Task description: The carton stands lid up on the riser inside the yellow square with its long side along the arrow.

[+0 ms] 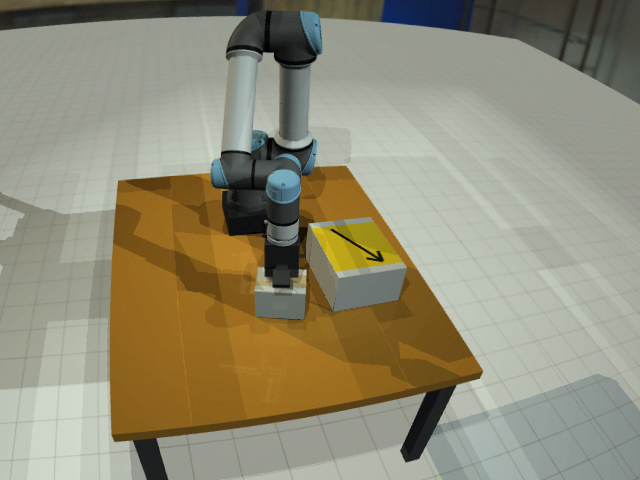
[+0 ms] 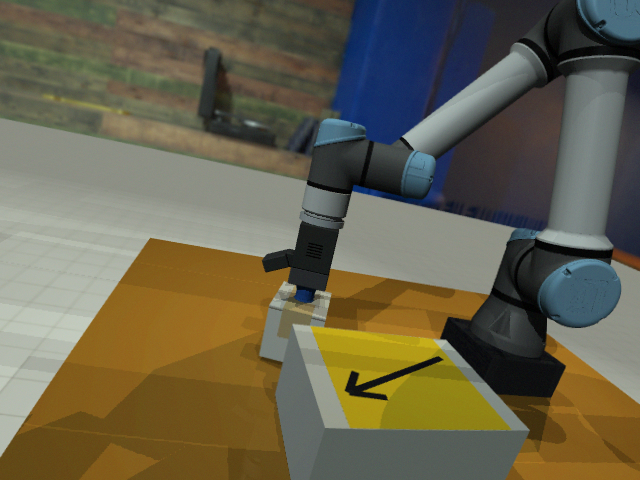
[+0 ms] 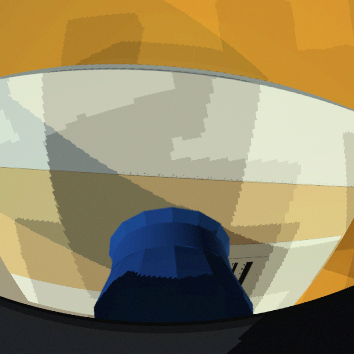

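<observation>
The carton (image 1: 279, 304) (image 2: 272, 336) (image 3: 140, 123) is a small grey-white box with a tan tape strip across its lid. It stands lid up on the table (image 1: 207, 371) (image 2: 154, 335), just left of the riser (image 1: 361, 291) (image 2: 310, 397). My suction cup (image 1: 282, 283) (image 2: 305, 295) (image 3: 172, 239) is pressed down on the tape in the middle of the lid. The riser is a grey block whose top bears the yellow square (image 1: 346, 252) (image 2: 439, 408) and a black arrow (image 1: 356, 244) (image 2: 392, 377). Nothing stands on the riser.
The arm's black base (image 1: 243, 219) (image 2: 506, 361) stands at the back of the table, behind the carton and the riser. The riser's side wall is close to the carton's right side.
</observation>
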